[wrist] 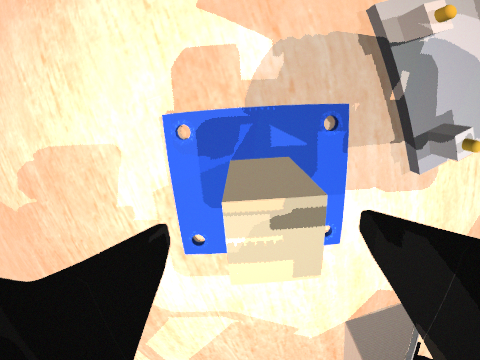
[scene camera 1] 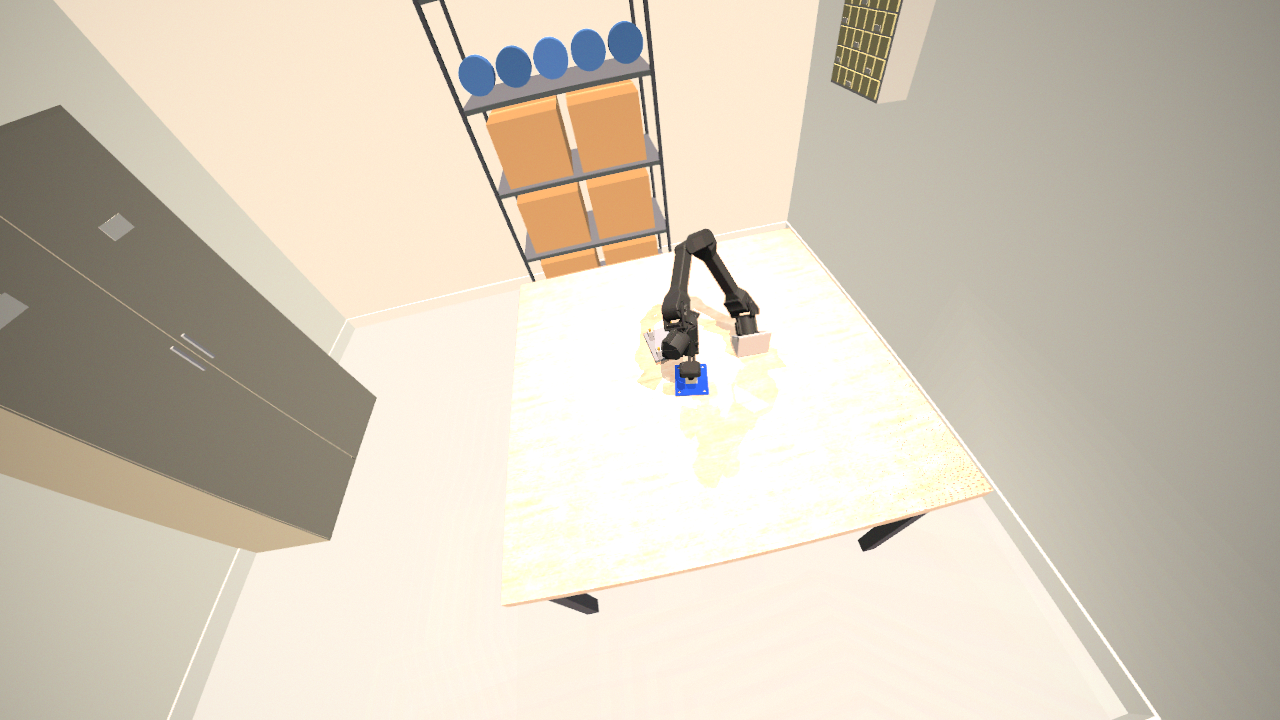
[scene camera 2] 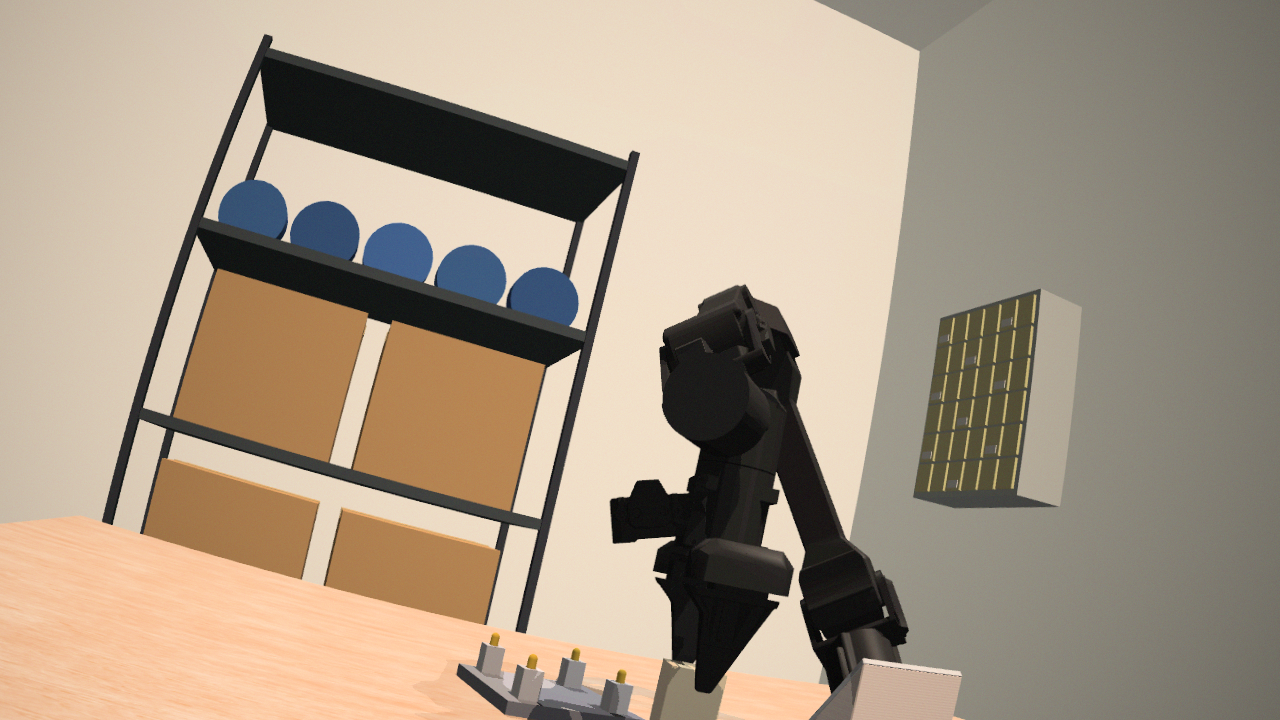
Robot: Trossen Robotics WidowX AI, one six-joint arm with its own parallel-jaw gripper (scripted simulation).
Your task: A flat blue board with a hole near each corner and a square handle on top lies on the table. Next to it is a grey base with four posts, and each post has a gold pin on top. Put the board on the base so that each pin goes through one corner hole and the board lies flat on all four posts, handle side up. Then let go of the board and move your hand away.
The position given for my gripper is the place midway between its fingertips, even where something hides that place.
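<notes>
Open and holding nothing, my gripper (scene camera 2: pixel 690 682) is also visible to me in the wrist view (wrist: pixel 266 228). There is a blue board (scene camera 1: pixel 687 387) here as well, and a grey base (wrist: pixel 427 76).
</notes>
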